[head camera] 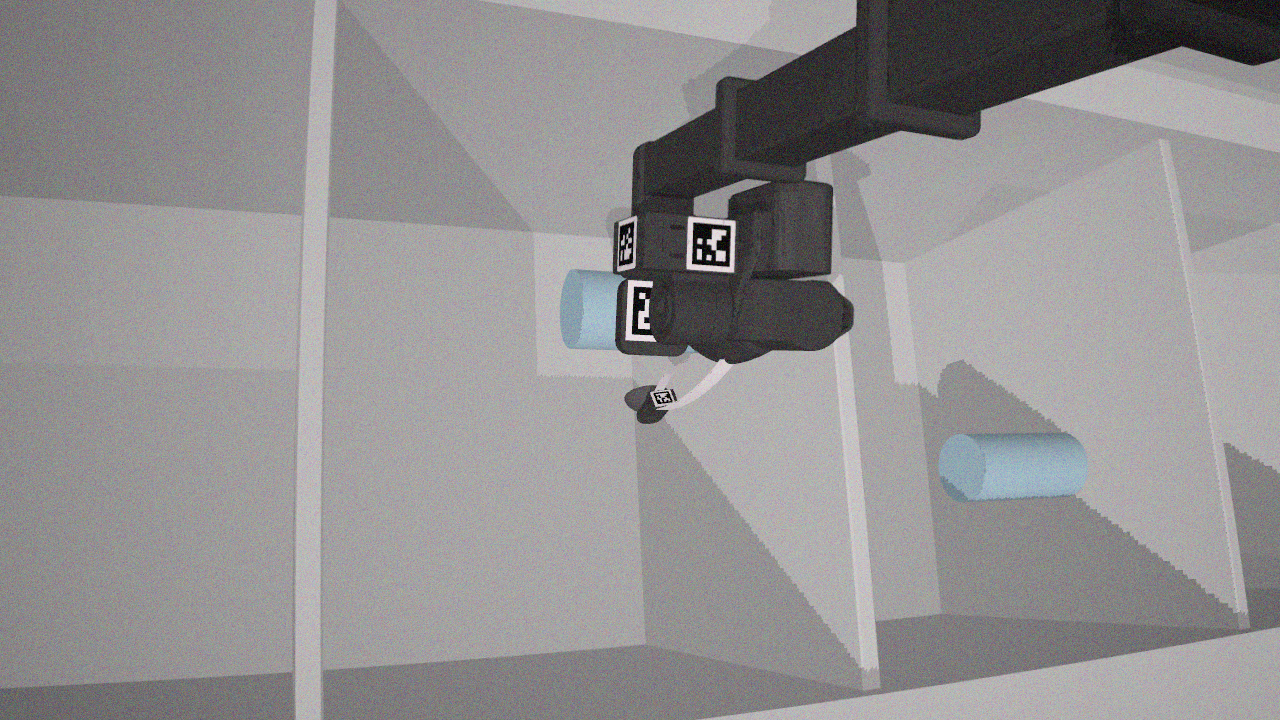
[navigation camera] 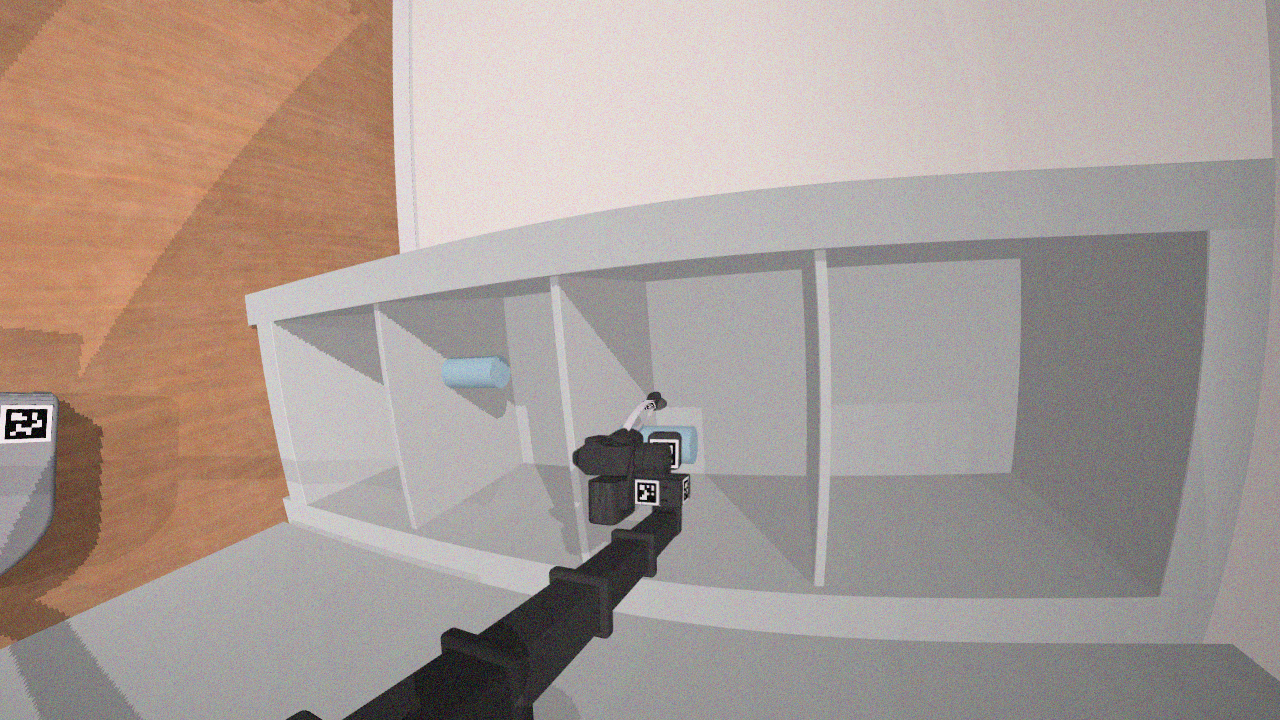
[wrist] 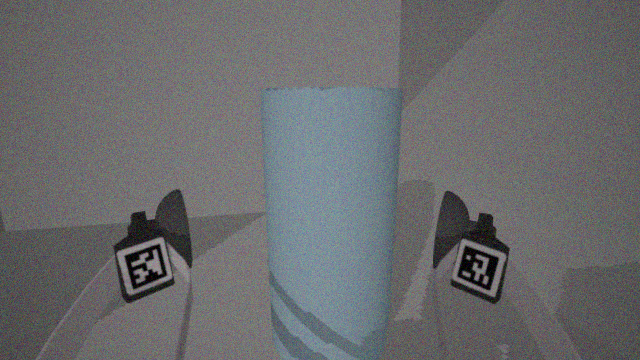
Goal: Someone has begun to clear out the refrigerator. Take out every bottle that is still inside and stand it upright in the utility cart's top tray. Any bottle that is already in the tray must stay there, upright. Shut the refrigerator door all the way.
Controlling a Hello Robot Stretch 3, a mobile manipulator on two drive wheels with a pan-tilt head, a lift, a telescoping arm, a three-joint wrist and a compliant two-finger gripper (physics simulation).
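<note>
A light blue bottle (head camera: 588, 309) (navigation camera: 688, 445) (wrist: 332, 200) stands upright on a refrigerator shelf (head camera: 857, 537) (navigation camera: 559, 376). My gripper (head camera: 637, 313) (navigation camera: 669, 447) (wrist: 313, 217) is open around it, one finger on each side, with visible gaps between bottle and fingertips in the wrist view. In the head view the wrist hides one finger and part of this bottle. A second light blue bottle (head camera: 1029, 465) (navigation camera: 474, 372) stands upright on the level below. The refrigerator door (navigation camera: 850, 685) stands open beside the compartment. The utility cart and its tray do not show.
The head and navigation views are turned sideways. Another shelf (head camera: 308, 501) (navigation camera: 821, 402) lies above the gripper's level. A lower shelf (head camera: 1199, 376) (navigation camera: 393, 411) bears the second bottle. My arm (head camera: 796, 107) (navigation camera: 546, 626) reaches in past the refrigerator frame (navigation camera: 626, 228). Wooden floor (navigation camera: 196, 223) shows beyond.
</note>
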